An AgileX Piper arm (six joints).
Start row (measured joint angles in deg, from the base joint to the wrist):
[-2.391 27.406 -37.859 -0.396 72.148 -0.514]
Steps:
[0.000 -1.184 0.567 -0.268 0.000 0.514]
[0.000 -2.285 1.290 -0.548 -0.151 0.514]
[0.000 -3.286 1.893 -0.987 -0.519 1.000]
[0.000 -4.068 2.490 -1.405 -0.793 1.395]
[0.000 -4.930 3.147 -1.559 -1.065 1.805]
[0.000 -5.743 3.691 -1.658 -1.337 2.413]
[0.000 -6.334 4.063 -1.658 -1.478 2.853]
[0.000 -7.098 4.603 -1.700 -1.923 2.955]
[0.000 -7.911 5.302 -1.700 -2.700 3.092]
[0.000 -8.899 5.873 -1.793 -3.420 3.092]
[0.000 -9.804 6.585 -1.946 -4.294 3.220]
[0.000 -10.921 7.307 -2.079 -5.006 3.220]
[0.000 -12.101 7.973 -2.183 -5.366 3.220]
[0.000 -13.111 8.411 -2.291 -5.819 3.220]
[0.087 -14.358 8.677 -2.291 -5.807 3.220]
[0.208 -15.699 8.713 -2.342 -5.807 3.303]
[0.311 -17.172 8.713 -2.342 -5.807 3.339]
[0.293 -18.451 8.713 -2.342 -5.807 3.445]
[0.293 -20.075 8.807 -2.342 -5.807 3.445]
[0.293 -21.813 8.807 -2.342 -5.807 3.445]
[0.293 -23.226 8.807 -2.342 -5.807 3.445]
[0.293 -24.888 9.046 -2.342 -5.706 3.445]
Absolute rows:
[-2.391 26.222 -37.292 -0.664 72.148 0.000]
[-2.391 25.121 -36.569 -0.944 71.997 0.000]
[-2.391 24.120 -35.966 -1.383 71.629 0.486]
[-2.391 23.338 -35.369 -1.801 71.355 0.881]
[-2.391 22.476 -34.712 -1.955 71.083 1.291]
[-2.391 21.663 -34.168 -2.054 70.811 1.899]
[-2.391 21.072 -33.796 -2.054 70.670 2.339]
[-2.391 20.308 -33.256 -2.096 70.225 2.441]
[-2.391 19.495 -32.557 -2.096 69.448 2.578]
[-2.391 18.507 -31.986 -2.189 68.728 2.578]
[-2.391 17.602 -31.274 -2.342 67.854 2.706]
[-2.391 16.485 -30.552 -2.475 67.142 2.706]
[-2.391 15.305 -29.886 -2.579 66.782 2.706]
[-2.391 14.295 -29.448 -2.687 66.329 2.706]
[-2.304 13.048 -29.182 -2.687 66.341 2.706]
[-2.183 11.707 -29.146 -2.738 66.341 2.789]
[-2.080 10.234 -29.146 -2.738 66.341 2.825]
[-2.098 8.955 -29.146 -2.738 66.341 2.931]
[-2.098 7.331 -29.052 -2.738 66.341 2.931]
[-2.098 5.593 -29.052 -2.738 66.341 2.931]
[-2.098 4.180 -29.052 -2.738 66.341 2.931]
[-2.098 2.518 -28.813 -2.738 66.442 2.931]

